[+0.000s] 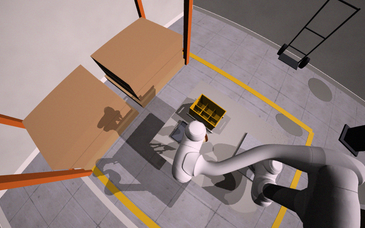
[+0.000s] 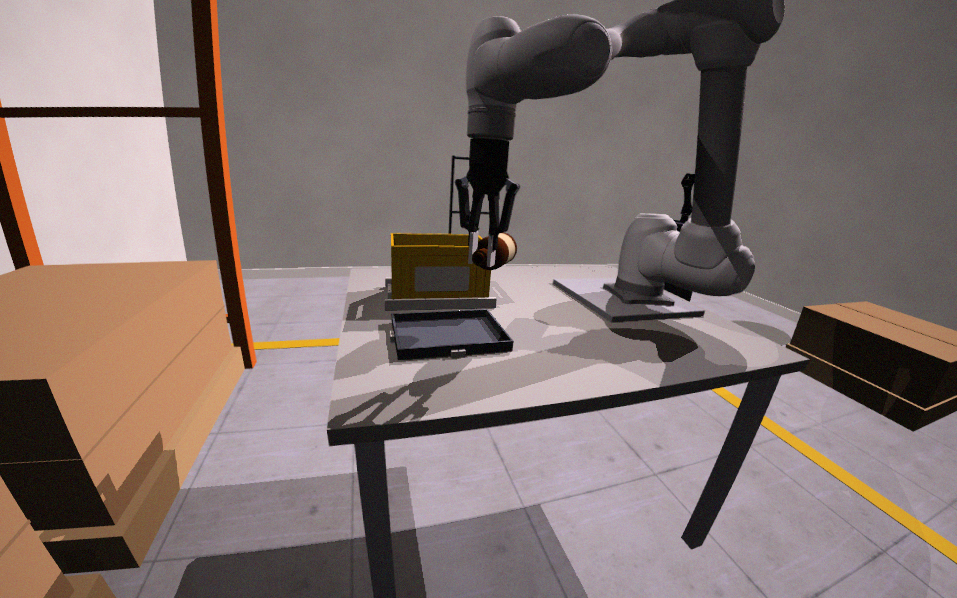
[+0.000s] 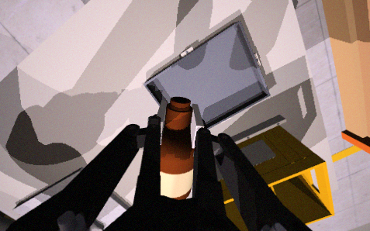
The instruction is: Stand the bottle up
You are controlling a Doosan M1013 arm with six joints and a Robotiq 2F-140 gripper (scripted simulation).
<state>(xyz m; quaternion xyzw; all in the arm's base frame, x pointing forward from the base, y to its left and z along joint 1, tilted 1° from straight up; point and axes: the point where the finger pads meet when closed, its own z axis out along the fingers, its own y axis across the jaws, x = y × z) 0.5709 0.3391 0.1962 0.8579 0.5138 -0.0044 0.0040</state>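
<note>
Now: hand 50 mm to the left of the brown bottle, 30 mm past it and 20 mm above it. The rest, counted from my hand: dark grey tray 210 mm below, 60 mm ahead, 40 mm to the right; yellow crate 310 mm to the right, 140 mm below, 90 mm ahead.
</note>
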